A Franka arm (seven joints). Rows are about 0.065 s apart.
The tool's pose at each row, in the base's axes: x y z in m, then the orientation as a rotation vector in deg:
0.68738 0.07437 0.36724 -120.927 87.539 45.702
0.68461 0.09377 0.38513 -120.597 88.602 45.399
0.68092 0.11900 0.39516 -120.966 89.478 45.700
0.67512 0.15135 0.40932 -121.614 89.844 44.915
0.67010 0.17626 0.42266 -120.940 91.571 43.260
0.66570 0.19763 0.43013 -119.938 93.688 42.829
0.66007 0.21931 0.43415 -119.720 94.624 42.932
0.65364 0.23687 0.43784 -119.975 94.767 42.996
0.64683 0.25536 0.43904 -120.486 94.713 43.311
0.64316 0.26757 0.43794 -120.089 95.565 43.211
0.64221 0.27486 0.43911 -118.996 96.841 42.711
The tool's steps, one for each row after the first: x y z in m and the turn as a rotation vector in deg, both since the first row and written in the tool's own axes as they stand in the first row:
-0.02630 -0.00342 -0.00067 0.218 0.377 0.726
-0.05179 -0.00779 0.00840 -0.351 0.833 1.315
-0.08557 -0.01239 0.01928 -0.384 1.673 1.261
-0.11332 -0.01539 0.02595 0.707 2.690 2.217
-0.13452 -0.01789 0.03467 1.214 3.200 3.774
-0.15395 -0.01931 0.04643 1.113 3.435 4.477
-0.17042 -0.01869 0.05601 0.881 3.612 4.533
-0.18599 -0.01800 0.06813 0.376 3.744 4.454
-0.19482 -0.01833 0.07738 0.523 3.928 5.093
-0.20102 -0.01971 0.08127 1.261 4.076 6.088

